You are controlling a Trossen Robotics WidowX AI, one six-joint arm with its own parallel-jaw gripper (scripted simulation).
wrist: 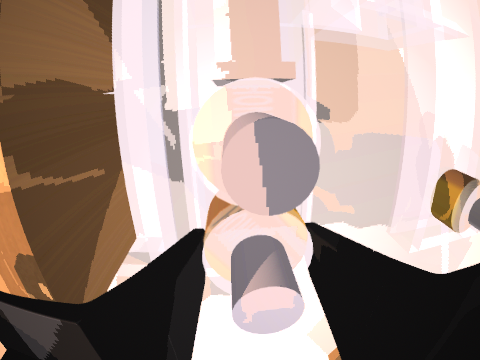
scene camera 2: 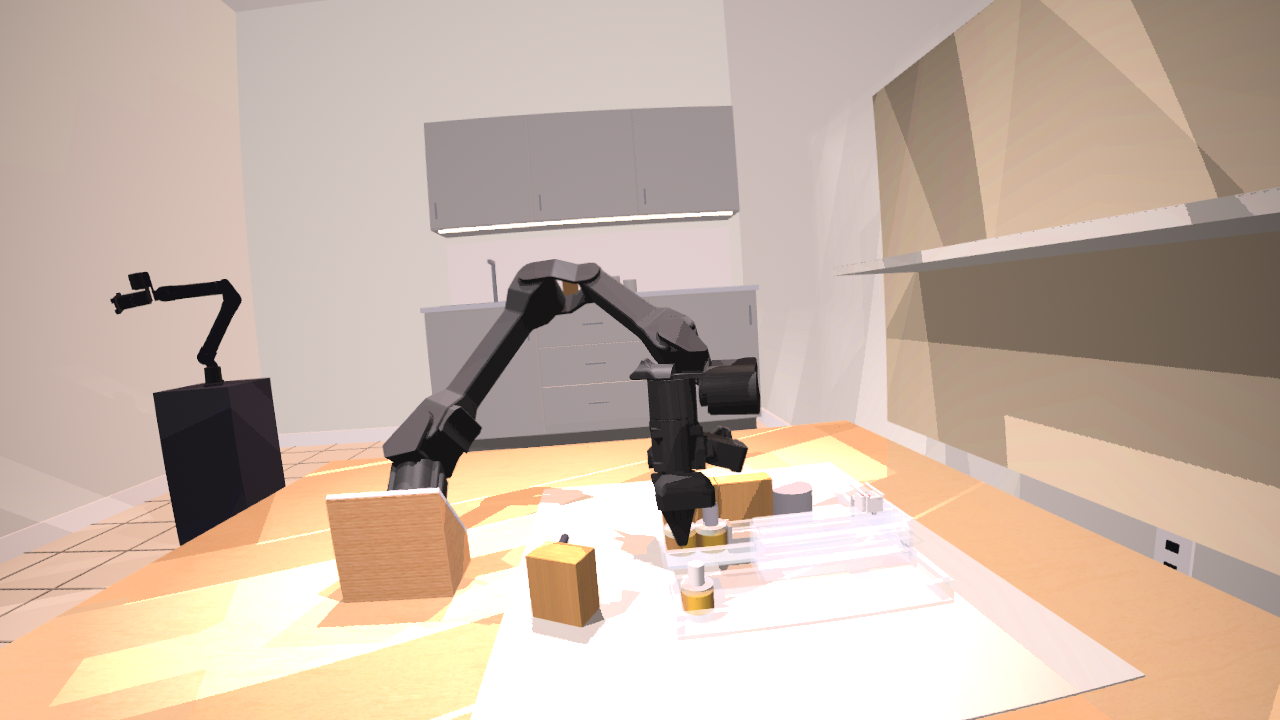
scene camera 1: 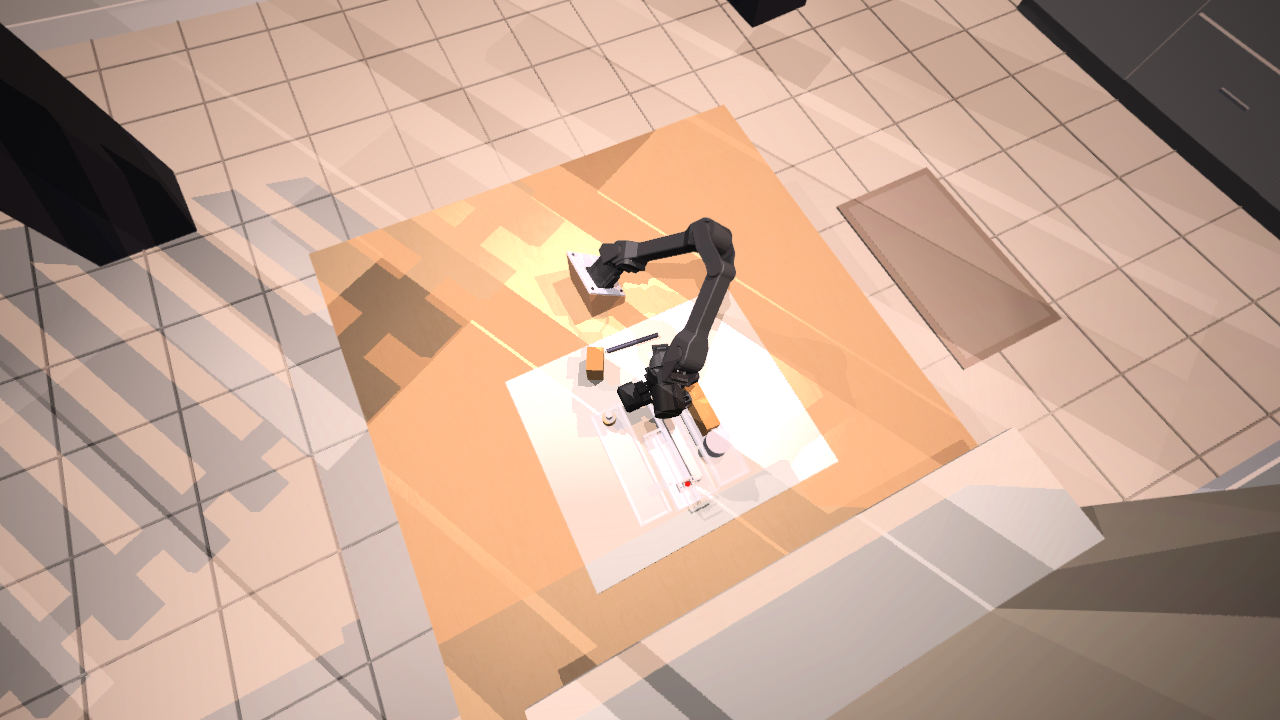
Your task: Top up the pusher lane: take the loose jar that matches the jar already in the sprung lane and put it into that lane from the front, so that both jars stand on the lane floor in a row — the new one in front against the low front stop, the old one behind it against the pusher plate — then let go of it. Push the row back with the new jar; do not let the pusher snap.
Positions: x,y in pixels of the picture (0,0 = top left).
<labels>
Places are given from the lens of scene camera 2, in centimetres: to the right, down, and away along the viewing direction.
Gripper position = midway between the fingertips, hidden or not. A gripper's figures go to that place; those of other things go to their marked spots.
gripper (scene camera 2: 680,538): 5, 22, 65
grey cylinder (scene camera 2: 789,496): 20, 18, 71
small wooden block (scene camera 2: 563,586): -8, 23, 52
The marked spots on the grey cylinder and the small wooden block are 34 cm apart.
</labels>
